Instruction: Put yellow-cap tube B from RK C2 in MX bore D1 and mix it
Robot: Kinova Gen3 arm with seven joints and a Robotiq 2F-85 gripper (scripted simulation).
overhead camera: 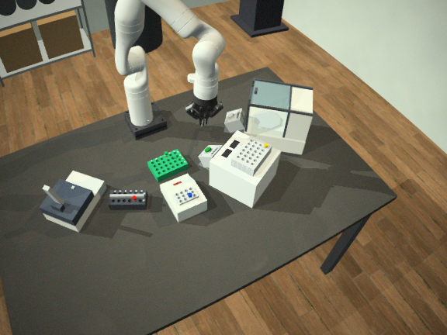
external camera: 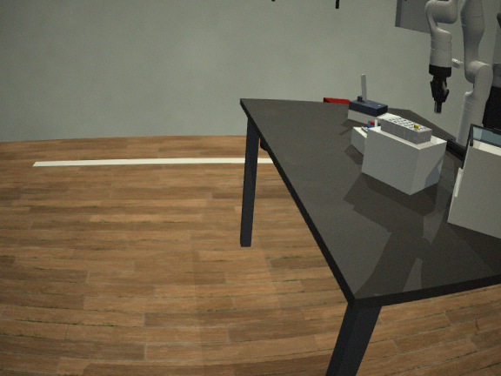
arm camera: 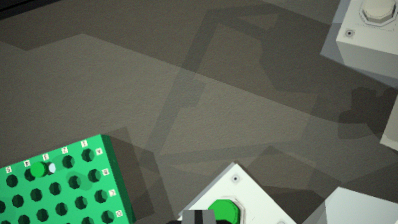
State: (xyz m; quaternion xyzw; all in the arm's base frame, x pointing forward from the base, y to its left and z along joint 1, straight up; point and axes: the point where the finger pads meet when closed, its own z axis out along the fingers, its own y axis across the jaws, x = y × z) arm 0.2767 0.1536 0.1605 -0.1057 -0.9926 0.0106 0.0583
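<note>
Now: the green start key 140 mm below my hand, 10 mm to the left of it and 10 mm ahead of it. The rest, counted from my hand: mixer shaking block (170 mm ahead, 100 mm to the left, 50 mm below); green-capped tube (180 mm below, 130 mm to the right, 50 mm behind); green rack RK (190 mm below, 140 mm to the right, 20 mm behind).
</note>
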